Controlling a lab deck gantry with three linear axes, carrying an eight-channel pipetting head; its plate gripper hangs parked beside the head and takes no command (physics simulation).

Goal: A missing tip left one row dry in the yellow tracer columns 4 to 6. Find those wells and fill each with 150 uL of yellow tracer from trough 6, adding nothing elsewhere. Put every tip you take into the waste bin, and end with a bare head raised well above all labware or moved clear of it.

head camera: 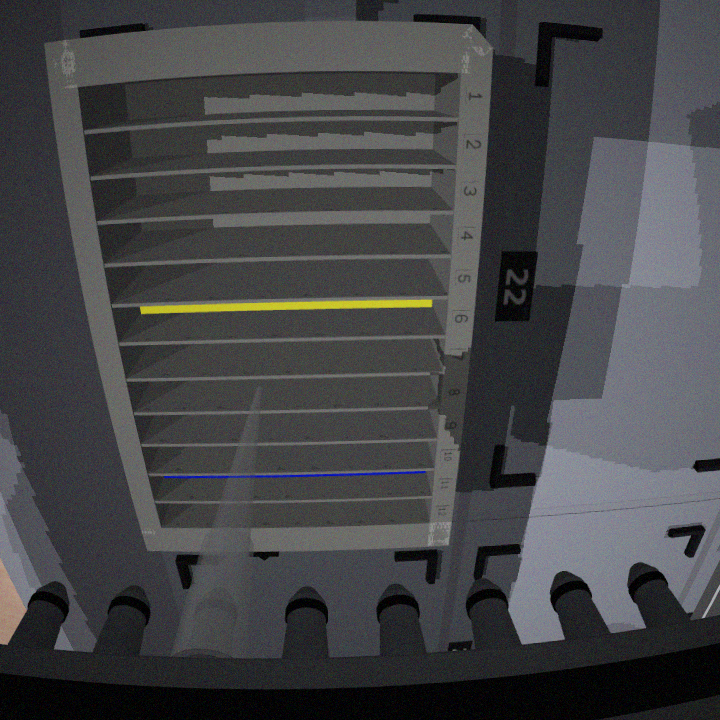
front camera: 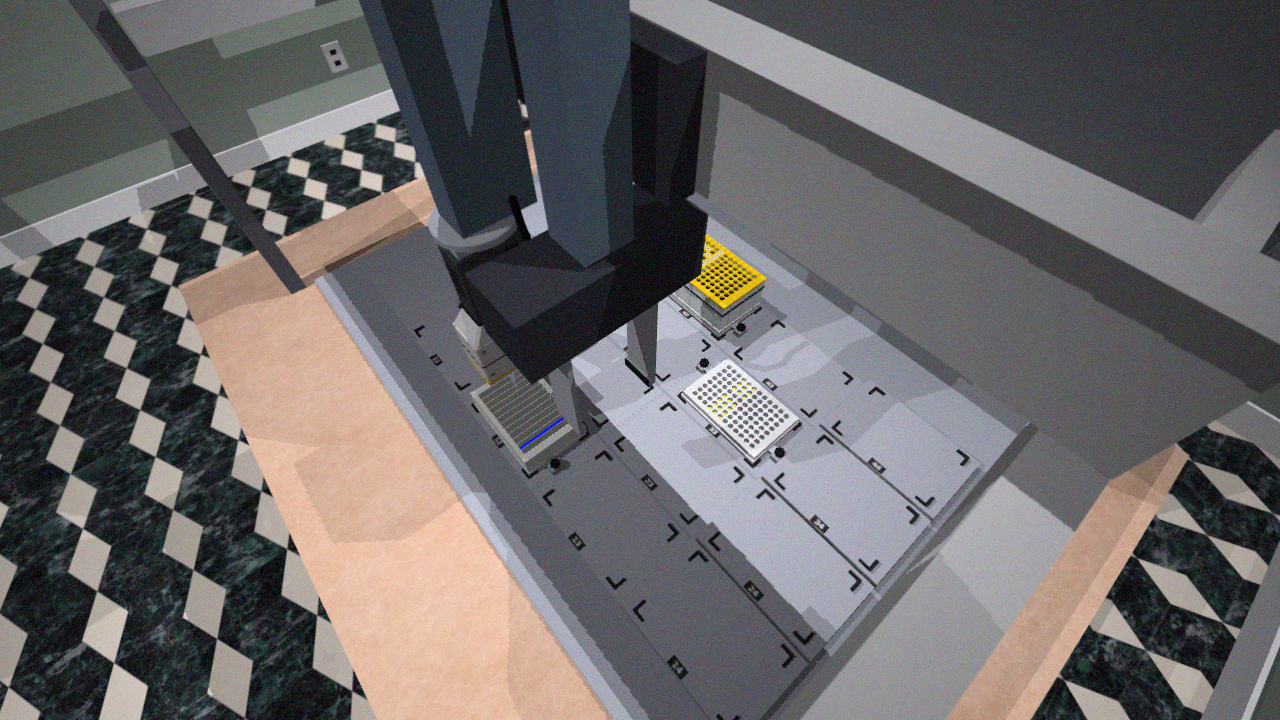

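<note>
The pipetting head (front camera: 486, 347) is largely hidden behind the dark gripper block in the front view. The head view shows its nozzles (head camera: 306, 607); the third from the left carries one translucent tip (head camera: 231, 510), the other visible ones are bare. The tip overlaps the lower troughs in view; its height is unclear. The trough reservoir (front camera: 546, 447) (head camera: 268, 50) shows yellow tracer (head camera: 285, 306) in trough 6. The white well plate (front camera: 756, 452) has yellow wells (front camera: 733, 399); the dry ones cannot be told. My parked gripper (front camera: 611, 405) is open and empty. The waste bin does not show.
The yellow tip rack (front camera: 742, 291) stands behind the well plate, partly hidden by the gripper block (front camera: 581, 304). A blue liquid line (head camera: 295, 474) lies near trough 11. A tall grey wall panel (front camera: 859, 268) rises along the deck's right side.
</note>
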